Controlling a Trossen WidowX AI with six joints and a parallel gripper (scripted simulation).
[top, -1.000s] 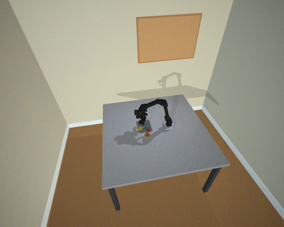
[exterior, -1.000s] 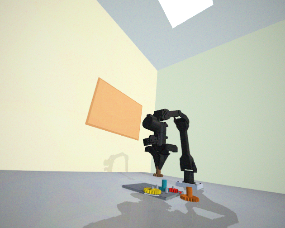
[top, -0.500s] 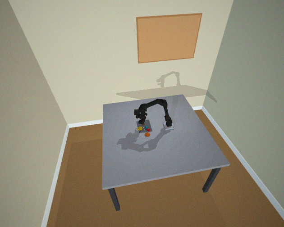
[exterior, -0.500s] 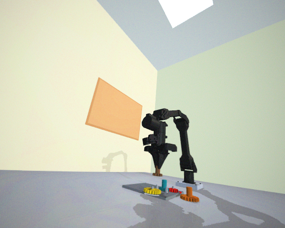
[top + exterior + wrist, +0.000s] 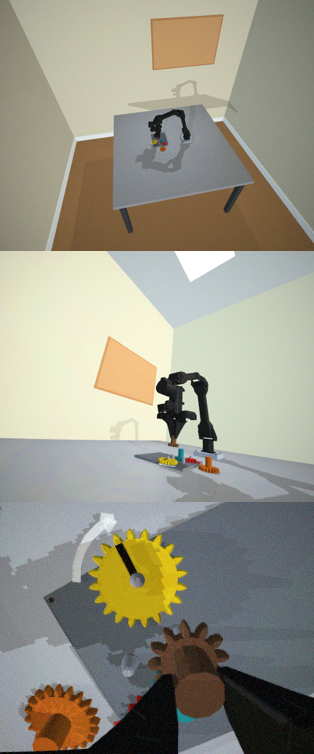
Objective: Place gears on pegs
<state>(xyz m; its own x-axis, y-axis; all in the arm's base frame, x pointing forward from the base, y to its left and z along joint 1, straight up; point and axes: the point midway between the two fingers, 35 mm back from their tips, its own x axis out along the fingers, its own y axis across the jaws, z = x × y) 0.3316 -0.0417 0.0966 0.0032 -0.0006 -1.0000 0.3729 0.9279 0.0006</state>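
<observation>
The teal gear lies 40 mm behind my gripper tip, 20 mm to the left of it and 60 mm below it. Also, from my gripper tip: yellow gear: 50 mm ahead, 10 mm to the left, 70 mm below; brown gear: 10 mm below; red gear: 50 mm behind, 50 mm to the left, 70 mm below.
</observation>
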